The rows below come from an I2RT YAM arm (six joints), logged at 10 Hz.
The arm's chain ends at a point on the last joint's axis. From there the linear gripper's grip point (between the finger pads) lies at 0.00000 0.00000 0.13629 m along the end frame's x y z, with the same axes.
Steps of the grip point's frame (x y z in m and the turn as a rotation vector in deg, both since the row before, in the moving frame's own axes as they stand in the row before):
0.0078 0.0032 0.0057 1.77 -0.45 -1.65
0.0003 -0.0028 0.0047 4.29 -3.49 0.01
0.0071 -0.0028 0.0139 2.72 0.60 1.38
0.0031 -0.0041 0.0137 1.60 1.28 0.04
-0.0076 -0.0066 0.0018 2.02 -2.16 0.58
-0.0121 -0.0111 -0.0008 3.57 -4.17 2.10
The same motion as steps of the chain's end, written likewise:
0.0089 0.0074 0.0058 1.77 -0.45 -1.65
0.0086 0.0074 0.0053 4.29 -3.49 0.01
0.0056 0.0036 0.0141 2.72 0.60 1.38
0.0001 -0.0003 0.0138 1.60 1.28 0.04
-0.0025 -0.0018 0.0020 2.02 -2.16 0.58
-0.0024 -0.0024 -0.0002 3.57 -4.17 2.10

